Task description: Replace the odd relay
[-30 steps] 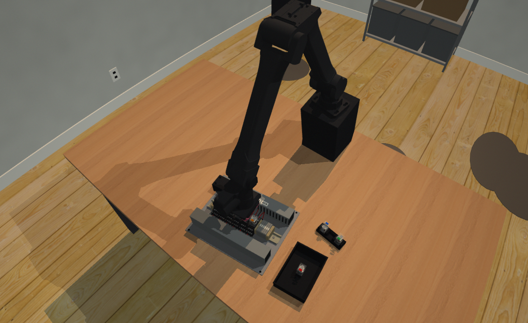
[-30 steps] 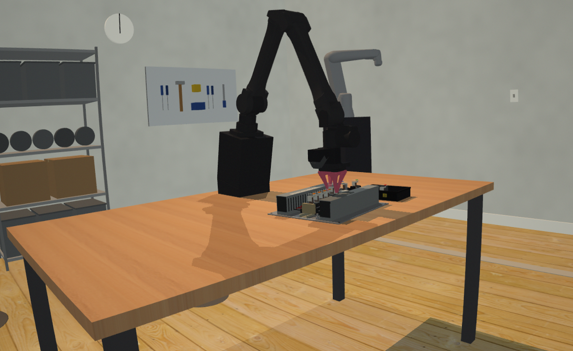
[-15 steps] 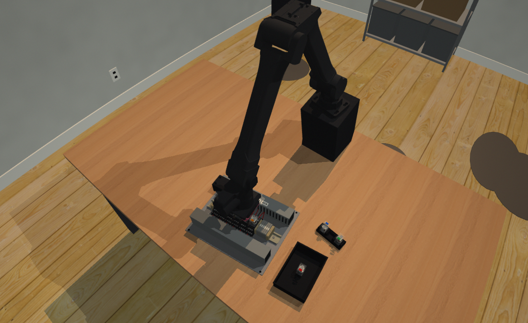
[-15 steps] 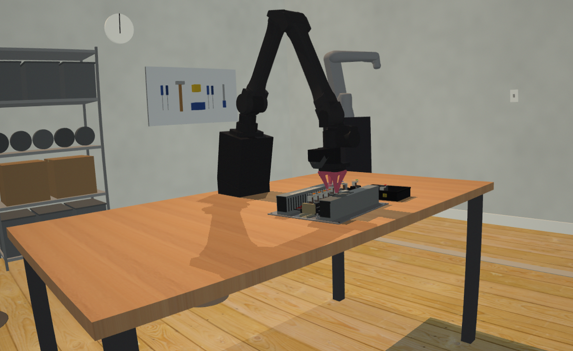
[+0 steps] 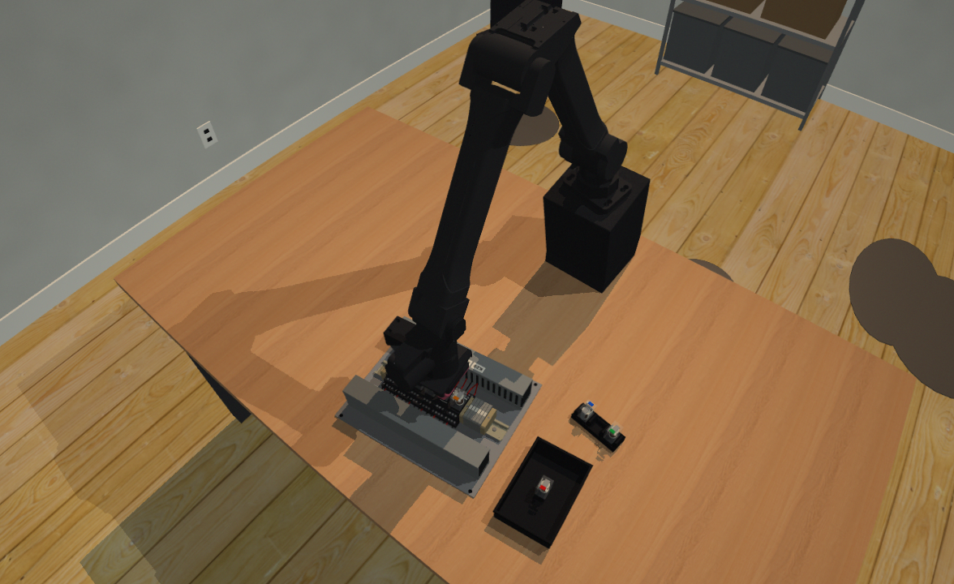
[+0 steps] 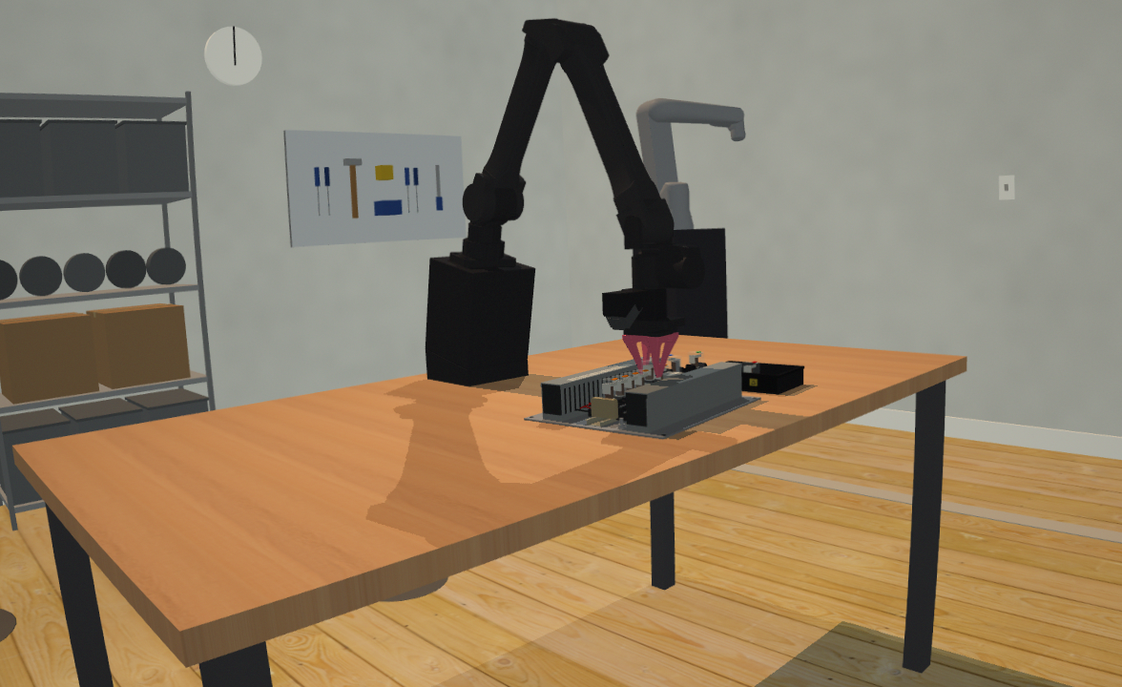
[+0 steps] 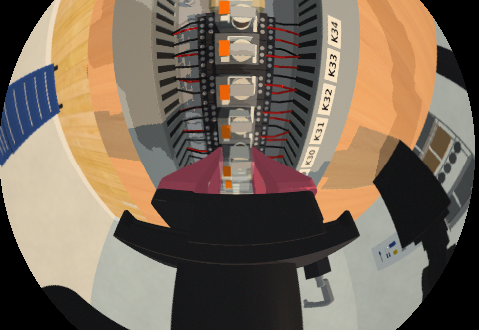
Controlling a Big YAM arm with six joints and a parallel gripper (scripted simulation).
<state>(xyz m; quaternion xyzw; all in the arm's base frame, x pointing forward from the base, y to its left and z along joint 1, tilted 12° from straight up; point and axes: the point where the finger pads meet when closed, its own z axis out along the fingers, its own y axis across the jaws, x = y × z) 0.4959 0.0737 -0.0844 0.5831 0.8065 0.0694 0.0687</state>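
My hand is 6 cm above the grey relay panel, 2 cm to the left of it and 1 cm short of it. Round my hand: blue-button relay: 20 cm to the left, 18 cm behind, 3 cm below; black tray: 25 cm to the left, 4 cm below, 1 cm behind; black spare holder: 23 cm to the left, 18 cm behind, 5 cm below.
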